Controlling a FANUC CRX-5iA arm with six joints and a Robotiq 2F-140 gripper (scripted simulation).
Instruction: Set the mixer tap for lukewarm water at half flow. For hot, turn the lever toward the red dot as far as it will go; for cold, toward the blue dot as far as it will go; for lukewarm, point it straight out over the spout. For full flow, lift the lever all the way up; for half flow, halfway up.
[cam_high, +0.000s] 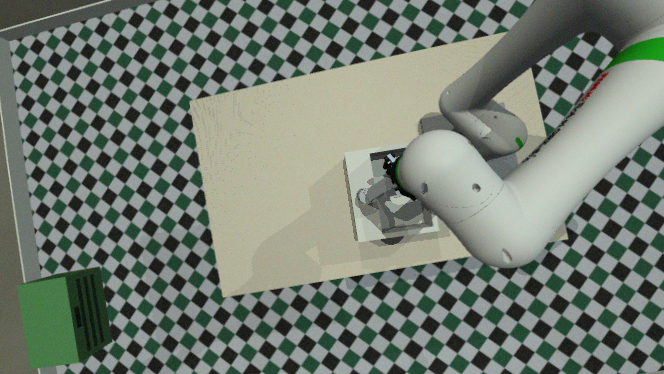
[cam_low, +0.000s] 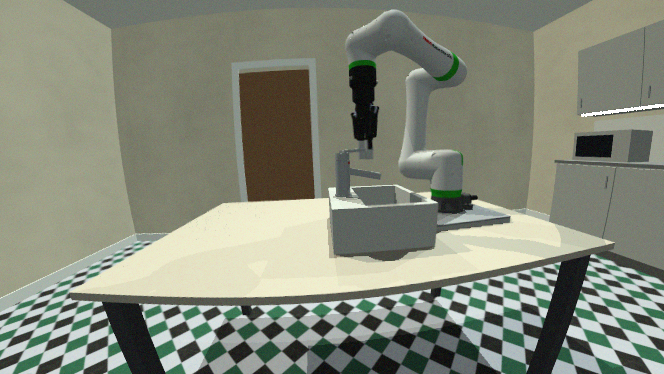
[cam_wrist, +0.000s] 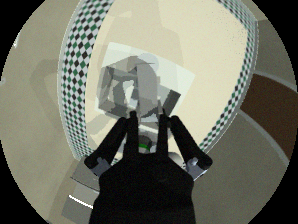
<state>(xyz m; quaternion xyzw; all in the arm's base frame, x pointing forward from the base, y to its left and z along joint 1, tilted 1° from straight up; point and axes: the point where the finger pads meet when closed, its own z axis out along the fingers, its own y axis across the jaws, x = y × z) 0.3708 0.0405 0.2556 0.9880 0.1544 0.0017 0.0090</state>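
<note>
My hand is 3 cm short of the lever and 1 cm to the right of it. From my hand the other things lie so: grey mixer tap 6 cm ahead, 2 cm to the left, 5 cm below; then sink basin 3 cm behind, 4 cm to the left, 24 cm below.
</note>
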